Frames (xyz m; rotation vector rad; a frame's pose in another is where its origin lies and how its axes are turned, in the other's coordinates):
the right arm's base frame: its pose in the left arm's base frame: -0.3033 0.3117 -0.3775 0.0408 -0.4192 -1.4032
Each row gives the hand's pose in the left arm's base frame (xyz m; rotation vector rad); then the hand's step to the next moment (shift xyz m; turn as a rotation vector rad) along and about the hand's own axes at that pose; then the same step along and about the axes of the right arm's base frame.
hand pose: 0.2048 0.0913 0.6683 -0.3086 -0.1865 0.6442
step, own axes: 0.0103 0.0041 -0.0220 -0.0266 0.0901 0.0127
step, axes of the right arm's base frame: -0.0086 0.0060 -0.0223 -0.0657 -0.0665 0.0158
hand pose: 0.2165 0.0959 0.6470 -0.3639 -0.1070 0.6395
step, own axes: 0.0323 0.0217 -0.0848 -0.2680 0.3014 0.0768
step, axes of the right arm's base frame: -0.0292 0.0076 -0.0883 -0.1335 -0.3724 0.1100
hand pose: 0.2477 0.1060 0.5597 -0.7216 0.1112 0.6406
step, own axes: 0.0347 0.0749 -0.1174 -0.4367 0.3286 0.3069
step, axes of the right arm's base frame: -0.0224 -0.0433 -0.1350 -0.1733 -0.4703 0.3764
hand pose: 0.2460 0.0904 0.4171 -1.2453 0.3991 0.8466
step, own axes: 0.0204 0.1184 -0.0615 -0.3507 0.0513 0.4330
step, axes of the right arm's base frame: 0.0040 -0.0987 -0.0920 -0.2260 -0.1761 0.4806
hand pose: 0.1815 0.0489 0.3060 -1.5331 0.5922 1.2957
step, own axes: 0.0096 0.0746 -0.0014 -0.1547 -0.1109 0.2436
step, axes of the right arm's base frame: 0.0103 -0.0713 -0.0216 -0.1699 0.0398 0.2552
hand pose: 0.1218 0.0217 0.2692 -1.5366 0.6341 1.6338
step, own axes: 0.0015 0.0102 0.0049 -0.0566 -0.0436 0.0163
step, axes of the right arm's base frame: -0.0003 -0.0114 0.0009 -0.0057 0.0443 0.0581
